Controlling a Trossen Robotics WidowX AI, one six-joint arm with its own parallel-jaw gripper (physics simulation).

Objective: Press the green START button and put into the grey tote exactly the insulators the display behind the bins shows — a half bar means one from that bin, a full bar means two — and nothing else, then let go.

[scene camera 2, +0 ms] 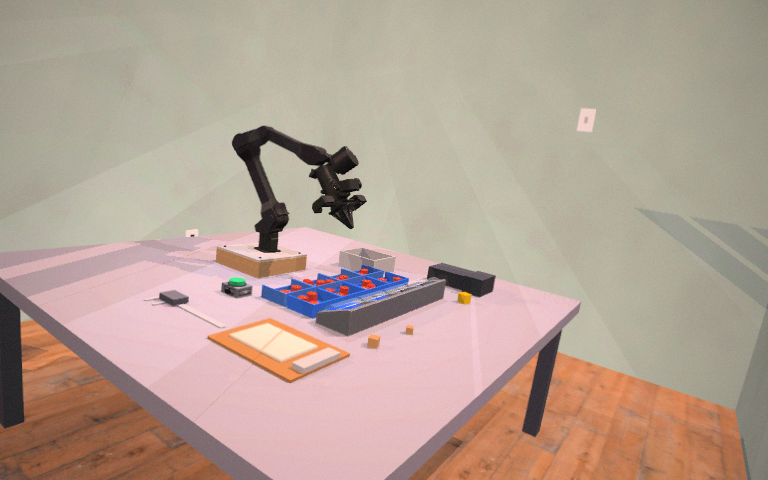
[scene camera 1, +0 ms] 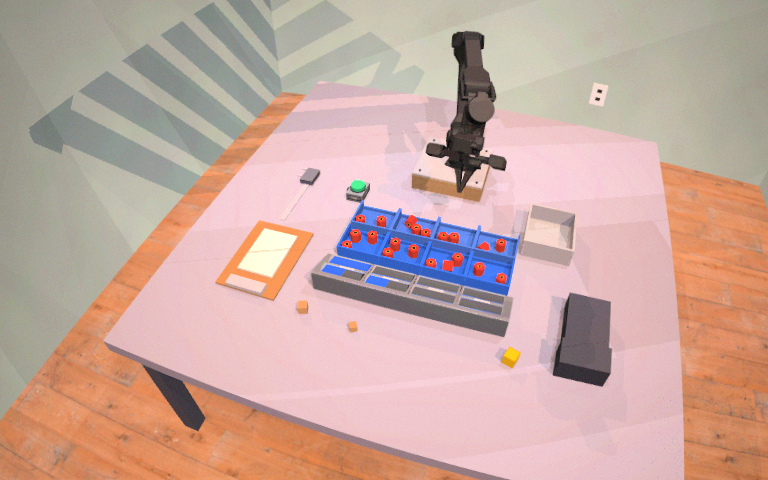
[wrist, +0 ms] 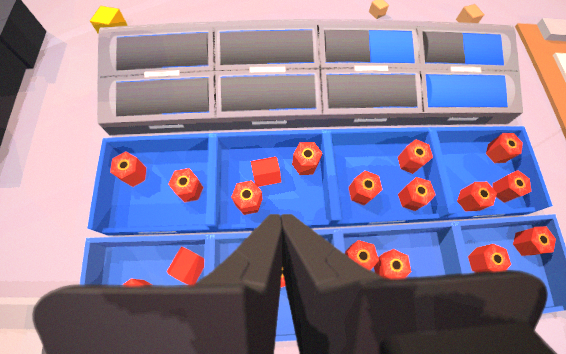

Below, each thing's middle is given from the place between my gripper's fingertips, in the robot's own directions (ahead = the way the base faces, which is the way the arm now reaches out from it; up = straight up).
My gripper is now 14 cm past the grey tote [scene camera 1: 550, 233], 22 cm to the right of it and 15 cm above it. The rest, counted from my hand: black box [scene camera 1: 583, 355] 14 cm ahead, 38 cm to the left, 15 cm below.
